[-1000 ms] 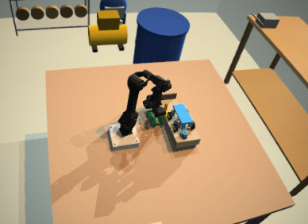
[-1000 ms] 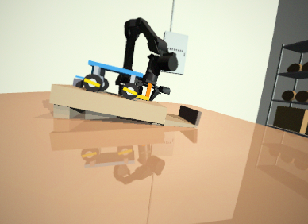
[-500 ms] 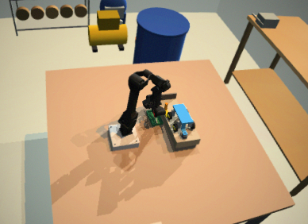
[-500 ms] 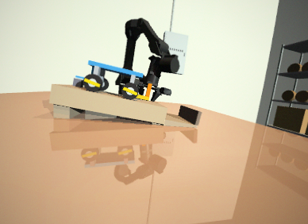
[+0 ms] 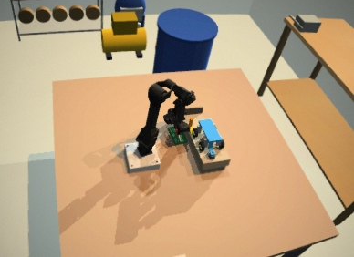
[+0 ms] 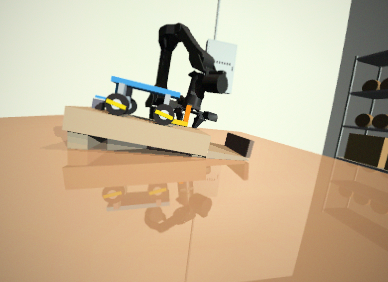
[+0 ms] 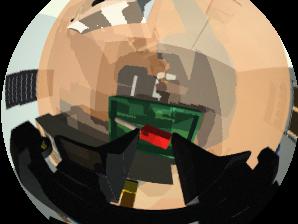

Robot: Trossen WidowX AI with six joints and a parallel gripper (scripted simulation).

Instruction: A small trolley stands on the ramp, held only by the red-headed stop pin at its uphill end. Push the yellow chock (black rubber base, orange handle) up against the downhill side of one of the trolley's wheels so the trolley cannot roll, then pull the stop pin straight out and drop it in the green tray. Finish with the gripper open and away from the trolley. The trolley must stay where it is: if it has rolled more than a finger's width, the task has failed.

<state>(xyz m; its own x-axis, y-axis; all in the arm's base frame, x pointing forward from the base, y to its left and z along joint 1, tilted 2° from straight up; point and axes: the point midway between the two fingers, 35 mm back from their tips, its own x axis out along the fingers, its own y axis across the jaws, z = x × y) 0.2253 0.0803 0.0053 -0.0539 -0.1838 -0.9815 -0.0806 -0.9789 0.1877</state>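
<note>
Right now the red-headed stop pin is 2 cm to the right of my gripper tip and 1 cm below it. Also, from my gripper tip: yellow chock 6 cm ahead, 4 cm to the right, 6 cm above; then blue-decked trolley 10 cm ahead, 14 cm to the right, 9 cm above.
</note>
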